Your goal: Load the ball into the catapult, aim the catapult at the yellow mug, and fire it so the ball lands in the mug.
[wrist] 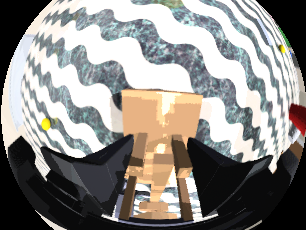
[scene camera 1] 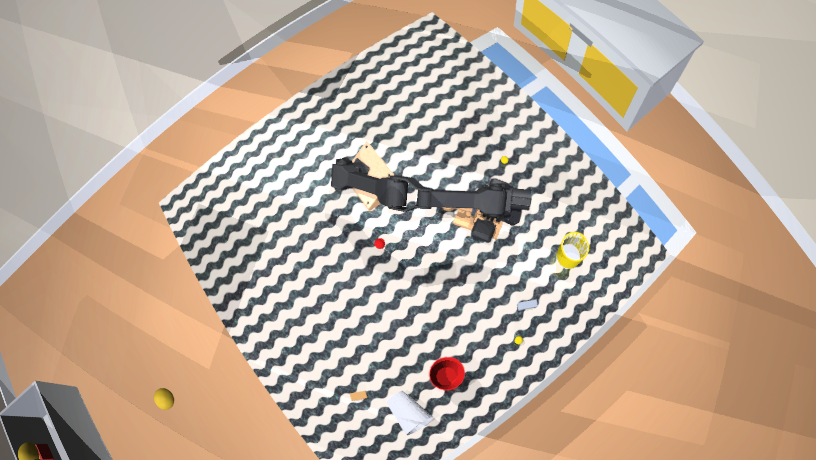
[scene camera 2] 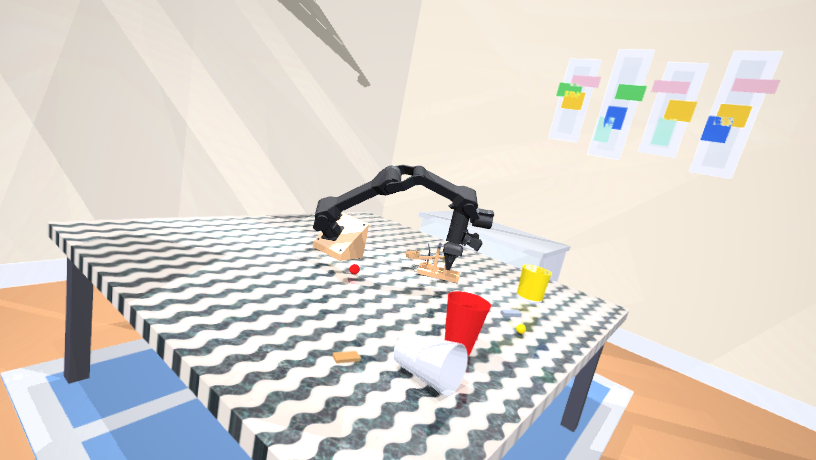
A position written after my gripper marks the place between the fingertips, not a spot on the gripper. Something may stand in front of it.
Observation:
I see my gripper (scene camera 2: 448, 267), a wooden catapult (scene camera 2: 425, 268), a yellow mug (scene camera 2: 533, 282), a red cup (scene camera 2: 466, 312) and a white cup (scene camera 2: 441, 364).
The wooden catapult is seen too in the wrist view (wrist: 160, 120). The yellow mug also shows in scene camera 1 (scene camera 1: 574, 247). The red cup also shows in scene camera 1 (scene camera 1: 446, 373). The wrist view misses the yellow mug: it is out of frame.

